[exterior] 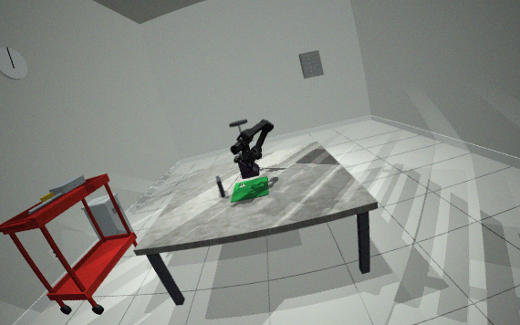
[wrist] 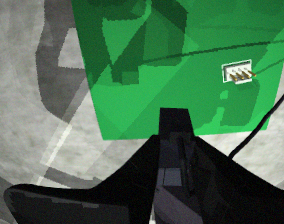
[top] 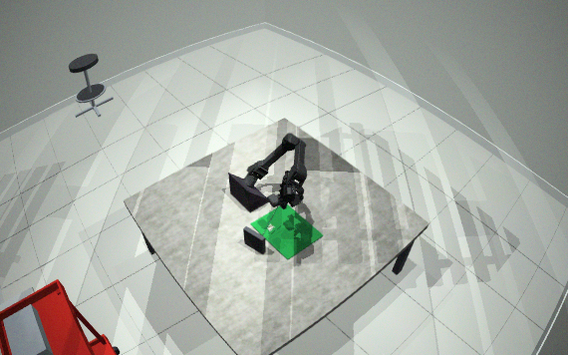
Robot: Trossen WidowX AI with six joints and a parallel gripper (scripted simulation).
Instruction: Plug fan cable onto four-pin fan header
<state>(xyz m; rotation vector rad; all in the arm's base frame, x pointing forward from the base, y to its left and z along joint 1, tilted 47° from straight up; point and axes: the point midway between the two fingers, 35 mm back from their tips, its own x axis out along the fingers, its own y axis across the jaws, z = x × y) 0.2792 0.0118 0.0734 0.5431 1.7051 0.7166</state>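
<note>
Now: gripper tip 10 mm past the dark plug. Also, from my gripper tip: green board 130 mm below, 60 mm ahead, 20 mm to the right; then black fan 210 mm to the right, 70 mm ahead, 60 mm below; then white four-pin header 120 mm below, 90 mm to the right, 10 mm ahead.
</note>
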